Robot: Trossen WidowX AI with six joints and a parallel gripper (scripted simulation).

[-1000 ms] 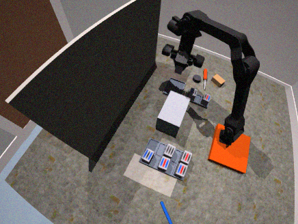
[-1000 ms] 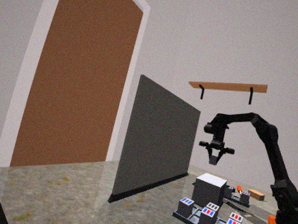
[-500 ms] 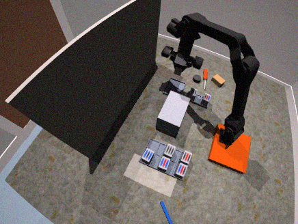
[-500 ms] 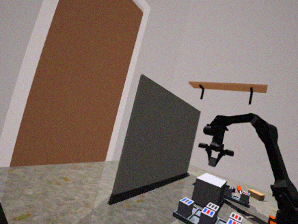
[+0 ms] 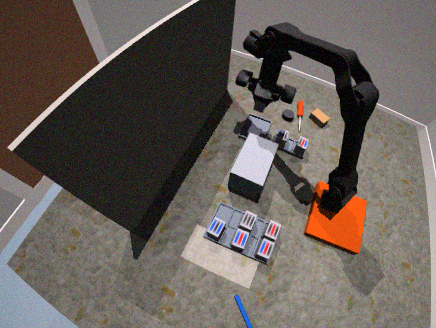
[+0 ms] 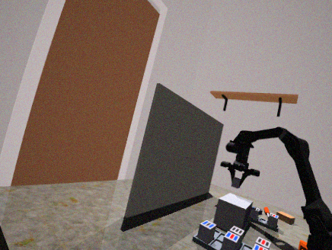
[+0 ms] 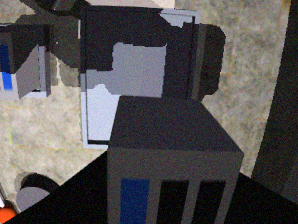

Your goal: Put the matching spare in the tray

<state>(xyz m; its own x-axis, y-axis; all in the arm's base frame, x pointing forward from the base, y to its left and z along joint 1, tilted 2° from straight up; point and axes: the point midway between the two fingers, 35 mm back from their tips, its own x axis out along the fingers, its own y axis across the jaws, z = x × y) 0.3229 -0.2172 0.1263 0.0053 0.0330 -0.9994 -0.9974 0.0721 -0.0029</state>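
Right now the grey-blue tray is 120 mm below my gripper tip, 10 mm to the left of it and 10 mm behind it. The rest, counted from my gripper tip: black puck: 120 mm to the right, 120 mm below, 120 mm behind; mounted unit: 200 mm to the left, 70 mm below, 40 mm behind; tall grey panel: 210 mm ahead, 180 mm to the left, 100 mm above.
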